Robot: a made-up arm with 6 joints.
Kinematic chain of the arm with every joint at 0, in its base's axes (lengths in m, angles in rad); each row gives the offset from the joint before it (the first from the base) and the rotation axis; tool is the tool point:
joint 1: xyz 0 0 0.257 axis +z
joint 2: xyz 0 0 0 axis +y
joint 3: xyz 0 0 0.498 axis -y
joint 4: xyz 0 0 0 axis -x
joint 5: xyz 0.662 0 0 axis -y
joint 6: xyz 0 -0.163 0 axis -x
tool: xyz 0 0 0
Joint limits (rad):
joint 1: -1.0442..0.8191
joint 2: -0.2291..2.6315
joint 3: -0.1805..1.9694
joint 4: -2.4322..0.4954
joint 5: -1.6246..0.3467
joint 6: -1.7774..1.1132
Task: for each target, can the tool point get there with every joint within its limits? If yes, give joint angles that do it. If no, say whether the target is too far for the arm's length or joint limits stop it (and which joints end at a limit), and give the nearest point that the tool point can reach.
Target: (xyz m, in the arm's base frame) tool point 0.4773 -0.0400 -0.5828
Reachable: yes | joints -0.1047 1.8939 0.5738 -1.6328 -0.4173 -1.4622
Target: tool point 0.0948 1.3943 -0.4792
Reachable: no: too far | nearest point 0.5696 0.7905 -0.3998 | short by 0.772 m
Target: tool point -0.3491 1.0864 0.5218
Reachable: no: joint limits stop it (at a limit: joint 1, joint 3, joint 4) | nearest point 0.3345 0.5390 0.5537 | short by 0.876 m
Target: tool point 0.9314 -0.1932 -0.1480
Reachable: yes | joints -0.1278 1.3818 0.7722 -1.1067 -0.1687 -0.6572
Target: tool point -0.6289 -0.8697 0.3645
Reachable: no: joint limits stop it (at a limit: joint 1, joint 3) | nearest point 0.2193 -0.6944 0.4323 | short by 0.869 m
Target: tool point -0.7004 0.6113 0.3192
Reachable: no: joint limits stop it (at a limit: joint 2, joint 3) | nearest point -0.3285 0.2867 -0.2376 | short by 0.744 m
